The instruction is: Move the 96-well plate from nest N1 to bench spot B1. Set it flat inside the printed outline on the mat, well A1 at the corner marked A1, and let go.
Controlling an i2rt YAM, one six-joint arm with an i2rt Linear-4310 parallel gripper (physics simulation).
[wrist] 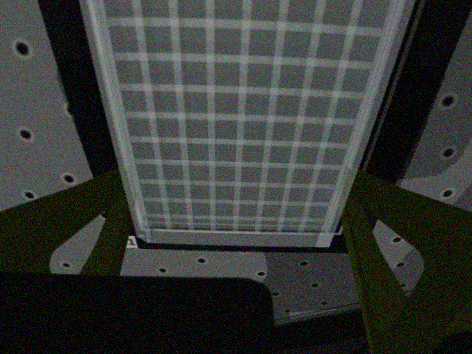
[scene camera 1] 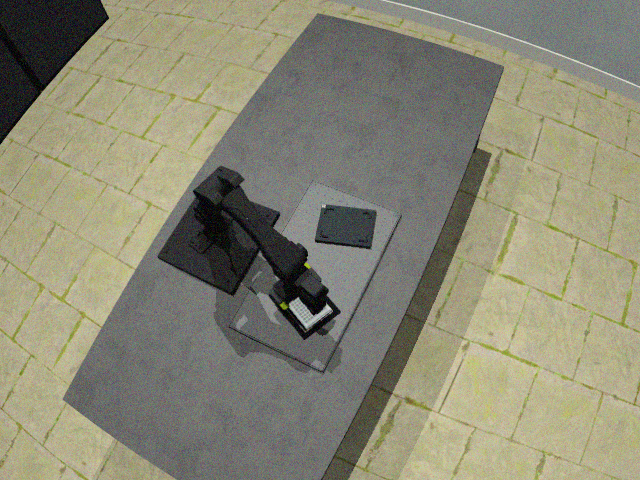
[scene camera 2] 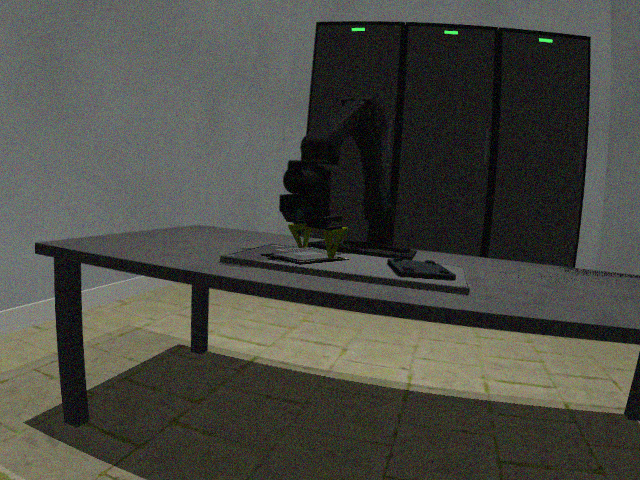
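Pixels of known places: gripper, fingertip midpoint: (wrist: 236,178) (scene camera 2: 316,256); arm's base, link origin: (scene camera 1: 216,225) (scene camera 2: 376,247).
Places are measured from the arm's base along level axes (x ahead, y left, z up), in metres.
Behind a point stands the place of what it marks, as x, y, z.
The white 96-well plate (scene camera 1: 305,313) {0.405, -0.059, 0.014} (scene camera 2: 297,253) {0.448, -0.020, 0.019} (wrist: 240,125) {0.380, -0.033, 0.017} sits flat inside the black frame of nest N1 (scene camera 1: 334,312) {0.464, -0.007, 0.003} (wrist: 75,75) {0.402, 0.018, 0.003}. My gripper (scene camera 2: 317,252) {0.347, -0.024, 0.002} (wrist: 236,178) {0.347, -0.024, 0.002} points down over the plate and is shut on it, one yellow-green finger against each long side. In the wrist view a small white label (wrist: 132,242) {0.316, 0.036, 0.003} shows at the near left nest corner, partly behind the left finger. The dark pad of spot B1 (scene camera 1: 345,225) {0.331, 0.222, 0.013} (scene camera 2: 421,269) {0.369, 0.238, 0.013} has corner marks and a small white label (scene camera 1: 324,206) {0.241, 0.238, 0.012} at one corner; no plate stands on it. The arm hides part of the plate in scene camera 1.
Nest and dark pad both stand on a light grey board (scene camera 1: 356,268) {0.434, 0.134, 0.001} (scene camera 2: 361,274) {0.471, 0.142, 0.001} with small holes. The arm's black base plate (scene camera 1: 180,253) {-0.031, -0.139, 0.000} lies beside the board on the grey table (scene camera 1: 372,93) {0.084, 0.716, -0.012}. Dark cabinets (scene camera 2: 449,144) stand behind the table.
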